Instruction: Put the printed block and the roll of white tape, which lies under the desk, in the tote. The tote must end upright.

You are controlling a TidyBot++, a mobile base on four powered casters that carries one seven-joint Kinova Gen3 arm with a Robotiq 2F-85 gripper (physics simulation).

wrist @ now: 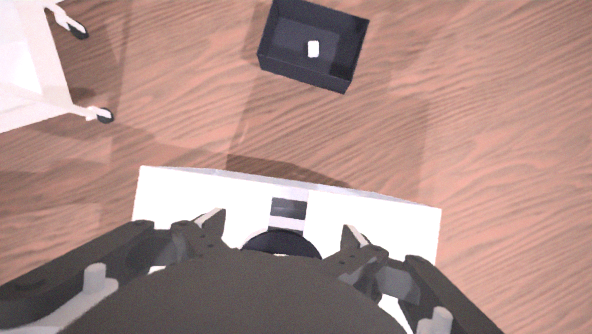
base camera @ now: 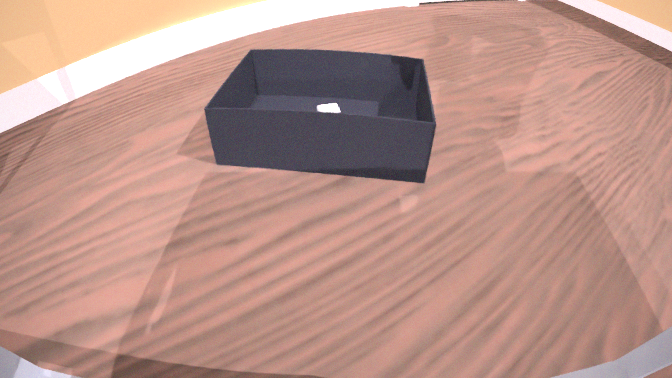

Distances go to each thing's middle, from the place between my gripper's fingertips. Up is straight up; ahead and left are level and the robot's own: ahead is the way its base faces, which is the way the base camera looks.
Now: the dark tote (base camera: 265,115) 46 cm ahead of my hand and 53 cm below it.
